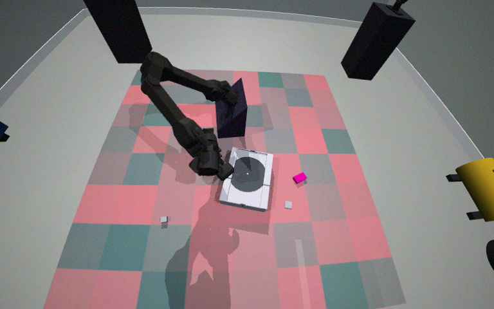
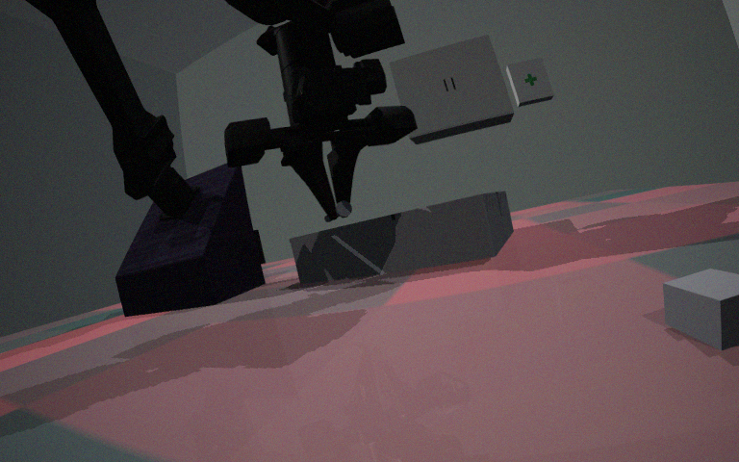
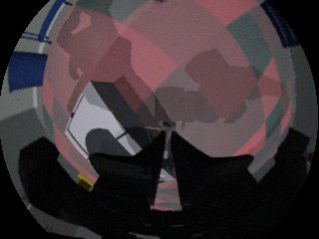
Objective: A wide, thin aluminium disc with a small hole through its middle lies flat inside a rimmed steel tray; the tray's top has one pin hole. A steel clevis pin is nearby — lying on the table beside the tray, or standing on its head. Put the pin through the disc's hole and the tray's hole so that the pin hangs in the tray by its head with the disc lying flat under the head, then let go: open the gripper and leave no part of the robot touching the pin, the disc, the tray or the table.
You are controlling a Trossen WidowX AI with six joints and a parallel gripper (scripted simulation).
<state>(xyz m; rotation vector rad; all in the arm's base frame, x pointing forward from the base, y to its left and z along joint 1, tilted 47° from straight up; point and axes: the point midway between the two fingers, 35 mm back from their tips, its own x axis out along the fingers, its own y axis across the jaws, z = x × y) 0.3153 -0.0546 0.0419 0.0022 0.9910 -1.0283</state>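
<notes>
Now: gripper tip 2 cm short of the dark aluminium disc, 14 cm to the right of it and 1 cm above it. Also, from my gripper tip: steel clevis pin: 1 cm behind, 1 cm to the left, 1 cm above; grey cube: 20 cm ahead, 19 cm to the right, 6 cm below; steel tray: 3 cm ahead, 14 cm to the left, 2 cm below.
</notes>
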